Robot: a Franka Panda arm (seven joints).
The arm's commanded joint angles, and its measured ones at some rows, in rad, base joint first. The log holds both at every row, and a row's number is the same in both.
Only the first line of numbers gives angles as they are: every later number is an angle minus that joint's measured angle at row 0.
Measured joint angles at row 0:
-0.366 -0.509 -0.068 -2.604 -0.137 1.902 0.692
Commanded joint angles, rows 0 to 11:
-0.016 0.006 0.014 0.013 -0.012 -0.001 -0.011
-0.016 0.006 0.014 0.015 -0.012 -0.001 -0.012
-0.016 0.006 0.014 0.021 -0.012 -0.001 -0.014
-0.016 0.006 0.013 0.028 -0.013 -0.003 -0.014
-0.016 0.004 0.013 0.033 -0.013 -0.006 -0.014
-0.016 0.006 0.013 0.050 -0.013 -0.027 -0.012
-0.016 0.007 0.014 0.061 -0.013 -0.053 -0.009
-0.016 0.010 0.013 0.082 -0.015 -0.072 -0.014
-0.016 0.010 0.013 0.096 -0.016 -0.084 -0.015
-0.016 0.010 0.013 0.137 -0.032 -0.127 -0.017
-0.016 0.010 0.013 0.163 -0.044 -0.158 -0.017
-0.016 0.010 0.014 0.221 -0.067 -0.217 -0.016
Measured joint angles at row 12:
-0.003 0.000 0.000 0.079 -0.018 -0.075 0.000
